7 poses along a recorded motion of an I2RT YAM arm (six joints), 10 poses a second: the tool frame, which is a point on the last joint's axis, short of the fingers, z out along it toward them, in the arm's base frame.
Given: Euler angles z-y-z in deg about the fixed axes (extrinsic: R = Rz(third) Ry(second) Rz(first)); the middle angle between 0 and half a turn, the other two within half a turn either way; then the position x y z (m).
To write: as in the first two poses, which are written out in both.
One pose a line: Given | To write
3.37 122.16 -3.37 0.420 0.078 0.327 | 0.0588 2.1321 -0.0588 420 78 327
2.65 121.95 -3.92 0.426 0.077 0.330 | 0.0463 2.1284 -0.0684 426 77 330
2.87 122.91 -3.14 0.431 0.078 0.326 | 0.0501 2.1452 -0.0548 431 78 326
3.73 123.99 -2.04 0.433 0.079 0.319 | 0.0651 2.1640 -0.0356 433 79 319
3.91 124.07 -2.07 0.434 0.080 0.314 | 0.0682 2.1654 -0.0361 434 80 314
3.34 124.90 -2.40 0.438 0.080 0.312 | 0.0583 2.1799 -0.0419 438 80 312
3.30 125.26 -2.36 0.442 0.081 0.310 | 0.0576 2.1862 -0.0412 442 81 310
